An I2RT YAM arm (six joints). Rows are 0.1 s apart.
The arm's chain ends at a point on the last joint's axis. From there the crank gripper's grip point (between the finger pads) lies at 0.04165 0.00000 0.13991 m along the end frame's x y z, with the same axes.
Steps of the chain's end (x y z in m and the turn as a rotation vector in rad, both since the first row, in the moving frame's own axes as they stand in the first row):
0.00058 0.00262 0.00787 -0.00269 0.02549 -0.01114
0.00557 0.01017 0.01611 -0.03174 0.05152 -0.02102
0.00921 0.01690 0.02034 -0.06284 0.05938 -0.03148
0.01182 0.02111 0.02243 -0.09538 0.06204 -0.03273
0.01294 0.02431 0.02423 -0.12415 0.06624 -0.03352
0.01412 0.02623 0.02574 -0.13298 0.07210 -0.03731
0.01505 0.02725 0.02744 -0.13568 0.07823 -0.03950
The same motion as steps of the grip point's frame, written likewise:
0.00413 0.00251 0.00676 -0.00269 0.02549 -0.01114
0.01276 0.01362 0.01372 -0.03174 0.05152 -0.02102
0.01755 0.02416 0.01739 -0.06284 0.05938 -0.03148
0.02060 0.03280 0.01901 -0.09538 0.06204 -0.03273
0.02235 0.03990 0.02018 -0.12415 0.06624 -0.03352
0.02438 0.04283 0.02125 -0.13298 0.07210 -0.03731
0.02616 0.04408 0.02260 -0.13568 0.07823 -0.03950

